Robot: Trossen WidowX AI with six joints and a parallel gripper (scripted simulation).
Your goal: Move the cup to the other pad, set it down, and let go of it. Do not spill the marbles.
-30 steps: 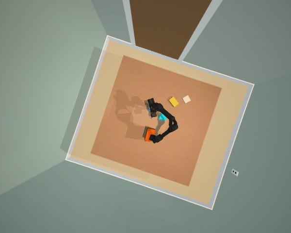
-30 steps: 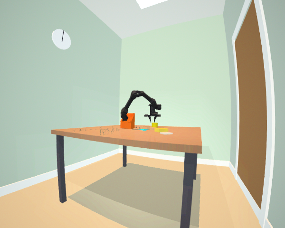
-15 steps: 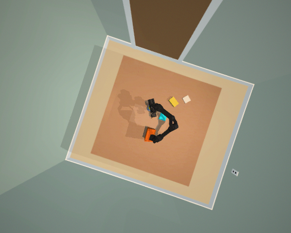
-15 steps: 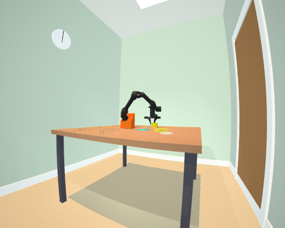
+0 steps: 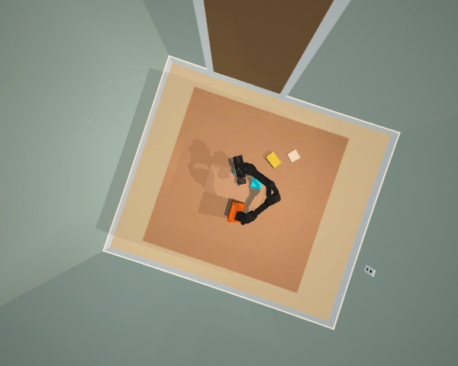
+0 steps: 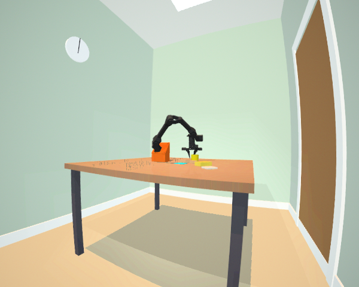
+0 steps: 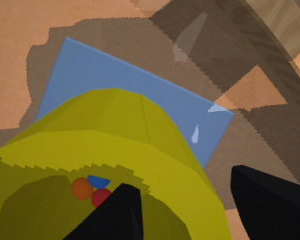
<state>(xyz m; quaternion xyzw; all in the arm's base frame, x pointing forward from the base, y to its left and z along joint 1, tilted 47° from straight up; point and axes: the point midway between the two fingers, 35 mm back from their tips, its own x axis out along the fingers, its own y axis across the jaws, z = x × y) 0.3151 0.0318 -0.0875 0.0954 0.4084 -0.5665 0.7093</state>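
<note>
Now: gripper tip 20 mm short of the light blue pad, 20 mm to the right of it and 50 mm above it. The rest, counted from my gripper tip: cream tile: 260 mm ahead, 380 mm to the right, 30 mm below; cyan pad: 40 mm behind, 160 mm to the right, 50 mm below; yellow block: 170 mm ahead, 230 mm to the right, 20 mm below.
</note>
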